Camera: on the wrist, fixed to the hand. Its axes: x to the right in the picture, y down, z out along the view.
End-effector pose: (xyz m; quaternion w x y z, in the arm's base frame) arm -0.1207 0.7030 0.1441 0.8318 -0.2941 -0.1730 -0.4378
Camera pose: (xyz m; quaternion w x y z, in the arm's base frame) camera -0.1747 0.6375 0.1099 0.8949 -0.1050 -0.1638 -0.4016
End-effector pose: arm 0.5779 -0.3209 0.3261 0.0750 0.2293 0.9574 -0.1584
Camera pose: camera 0.5511 -0.3542 0.4070 0.0498 -0.2788 -0.9100 0.3028
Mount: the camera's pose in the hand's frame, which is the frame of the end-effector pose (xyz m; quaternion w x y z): -0.0077 -0.0623 -0.0666 0.9794 0.1781 0.0907 0.0277
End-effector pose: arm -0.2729 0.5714 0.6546 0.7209 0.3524 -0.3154 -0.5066
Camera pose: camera -0.2527 0.5764 0.5655 0.6859 0.5108 -0.3435 -0.3881
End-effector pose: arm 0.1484 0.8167 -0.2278 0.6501 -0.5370 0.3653 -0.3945
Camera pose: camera 0.0778 0.7894 -0.1764 0.7101 -0.3643 0.3614 -0.4821
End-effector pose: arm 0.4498 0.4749 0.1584 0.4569 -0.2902 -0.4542 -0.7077
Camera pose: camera 0.3966 0.4280 0.1006 0.5600 -0.1512 -0.5214 -0.6259
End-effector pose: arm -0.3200 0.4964 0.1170 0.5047 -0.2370 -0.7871 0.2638
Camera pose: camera -0.2625 0.4566 0.1760 0.6006 -0.1880 -0.6716 0.3910
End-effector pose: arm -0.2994 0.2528 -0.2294 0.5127 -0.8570 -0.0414 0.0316
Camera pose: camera -0.3030 0.2230 -0.1429 0.6577 -0.7521 0.0353 -0.0252
